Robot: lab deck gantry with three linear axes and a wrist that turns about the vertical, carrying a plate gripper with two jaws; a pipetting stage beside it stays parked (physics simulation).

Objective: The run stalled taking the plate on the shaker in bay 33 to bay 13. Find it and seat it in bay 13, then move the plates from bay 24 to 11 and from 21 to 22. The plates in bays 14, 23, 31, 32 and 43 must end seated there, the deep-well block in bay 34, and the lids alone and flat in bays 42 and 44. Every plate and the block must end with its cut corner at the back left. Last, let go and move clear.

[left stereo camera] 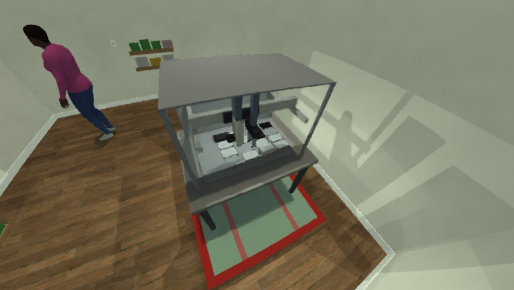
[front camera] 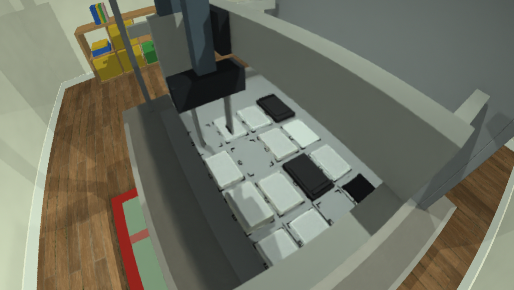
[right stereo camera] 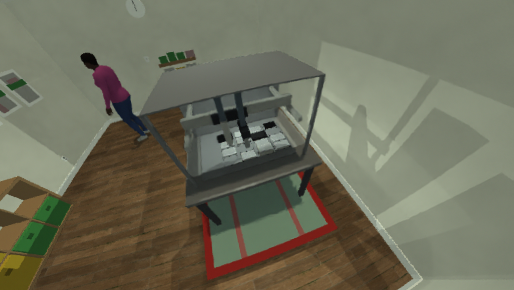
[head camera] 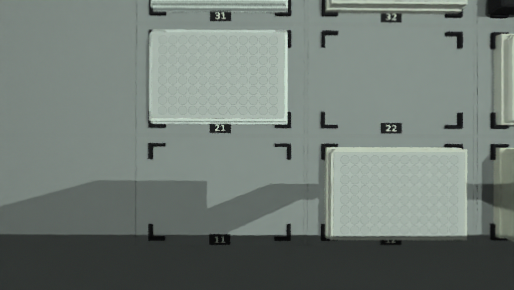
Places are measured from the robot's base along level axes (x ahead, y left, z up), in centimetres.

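Pixels of known places: gripper, fingertip midpoint: [left stereo camera: 251,143] [front camera: 216,135] [right stereo camera: 246,143]; robot's base at its link origin: [left stereo camera: 227,167] [front camera: 188,133] [right stereo camera: 225,166] [head camera: 152,236].
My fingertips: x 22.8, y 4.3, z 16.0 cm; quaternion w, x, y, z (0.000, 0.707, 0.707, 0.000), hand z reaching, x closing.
Note:
Ahead of a thing's pixels: the offset from my fingertips to its middle. "spot": to the spot under its first point.
My gripper [front camera: 215,137] is raised near the far end of the front row in the front view, its jaws apart with no plate between them. A plate {dy +0.0, dx +0.0, dz -15.2 cm} [front camera: 225,169] [head camera: 395,192] lies flat in bay 12. A tall pale block {dy +0.0, dx +16.4, dz -13.9 cm} [front camera: 248,204] stands in bay 13; part of its side shows in the head view. Bay 21 holds a plate {dy +10.7, dx -16.4, dz -15.2 cm} [front camera: 226,127] [head camera: 218,75]; bays 11 and 22 hold none. Plates are in bay 14 {spot: dy +0.3, dx +30.2, dz -13.1 cm} [front camera: 277,246], bay 24 {spot: dy +10.8, dx +30.4, dz -13.1 cm} [front camera: 310,225] and bay 23 {spot: dy +10.8, dx +17.2, dz -14.5 cm} [front camera: 281,192]. The shaker {dy +21.5, dx +16.8, dz -14.4 cm} [front camera: 307,176] shows no plate on it. Cut corners cannot be made out.
Behind are plates in bays 31 {dy +21.4, dx -16.4, dz -15.2 cm} [front camera: 254,117], 32 [front camera: 277,143] and 43 {dy +32.1, dx +16.4, dz -15.2 cm} [front camera: 330,161], and a smooth white piece {dy +32.1, dx +0.0, dz -15.6 cm} [front camera: 301,132] in bay 42. Dark units {spot: dy +31.3, dx -15.4, dz -13.6 cm} [front camera: 275,107] {dy +32.1, dx +32.8, dz -14.1 cm} [front camera: 358,187] stand in bays 41 and 44. A front rail [head camera: 250,265] borders the deck. Bay 34 shows no block.

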